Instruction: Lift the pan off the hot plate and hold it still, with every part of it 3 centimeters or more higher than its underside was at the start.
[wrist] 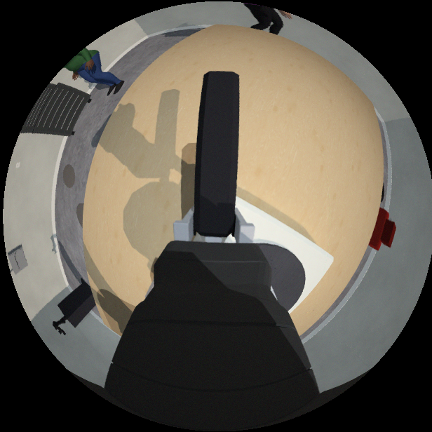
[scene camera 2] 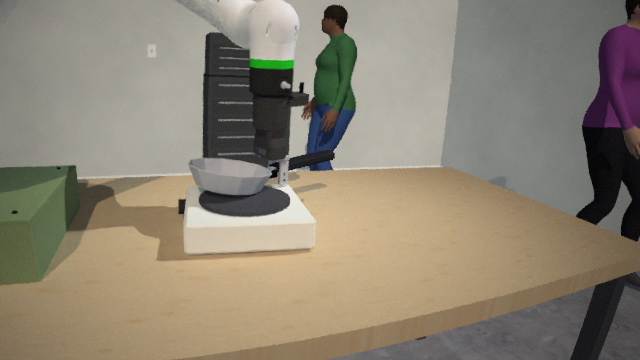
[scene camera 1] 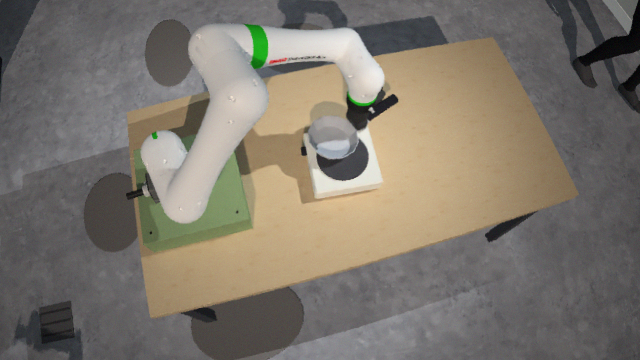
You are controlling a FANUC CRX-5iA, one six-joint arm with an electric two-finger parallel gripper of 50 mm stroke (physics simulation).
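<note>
The grey pan has its bowl over the back left part of the hot plate's dark disc. The bowl is slightly tilted, and any gap under it is hard to judge. My gripper points down and is shut on the black handle, near its bowl end. One finger is on each side in the wrist view. The handle slopes up away from the bowl. The white hot plate stands on the table. The gripper's body hides the bowl in the wrist view.
The wooden table carries the green arm base to the left of the hot plate. A dark knob sticks out of the hot plate's left side. People stand beyond the table.
</note>
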